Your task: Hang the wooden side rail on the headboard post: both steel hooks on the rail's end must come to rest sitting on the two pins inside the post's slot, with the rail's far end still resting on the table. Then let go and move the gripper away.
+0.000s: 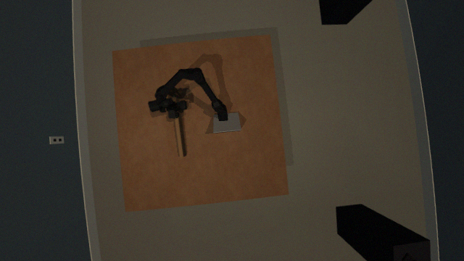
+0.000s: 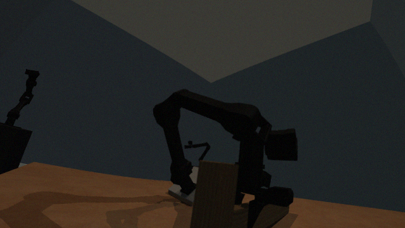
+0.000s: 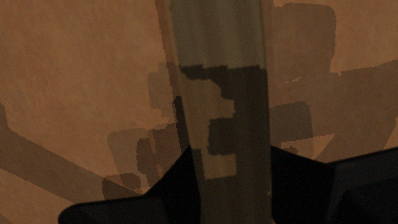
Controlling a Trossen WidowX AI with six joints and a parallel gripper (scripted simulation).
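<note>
Right now my gripper tip is 110 mm to the left of the headboard post and 40 mm below it.
</note>
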